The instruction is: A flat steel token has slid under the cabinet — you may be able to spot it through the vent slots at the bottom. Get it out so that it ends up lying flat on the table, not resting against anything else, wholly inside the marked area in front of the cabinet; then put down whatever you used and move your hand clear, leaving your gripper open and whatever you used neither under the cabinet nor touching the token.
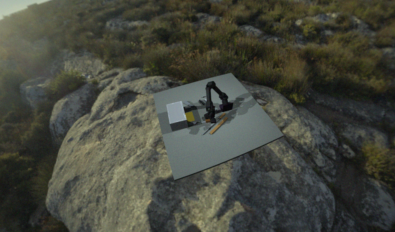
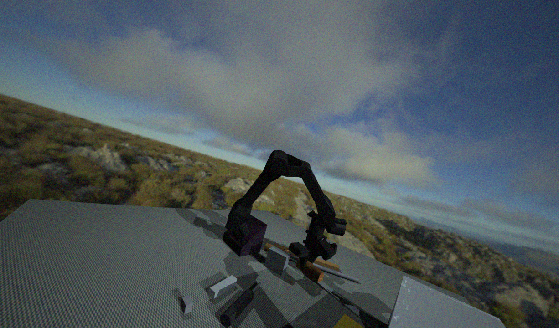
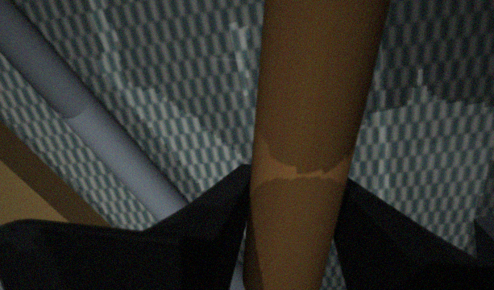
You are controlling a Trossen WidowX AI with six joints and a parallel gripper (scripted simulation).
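My gripper tip is 100 mm to the right of the wooden stick and 50 mm past it. From my gripper tip the other things lie so: grey bar 310 mm to the right, 90 mm behind; then grey block 100 mm to the right, 70 mm behind, 20 mm above; then small grey cube 410 mm to the right, 80 mm behind.
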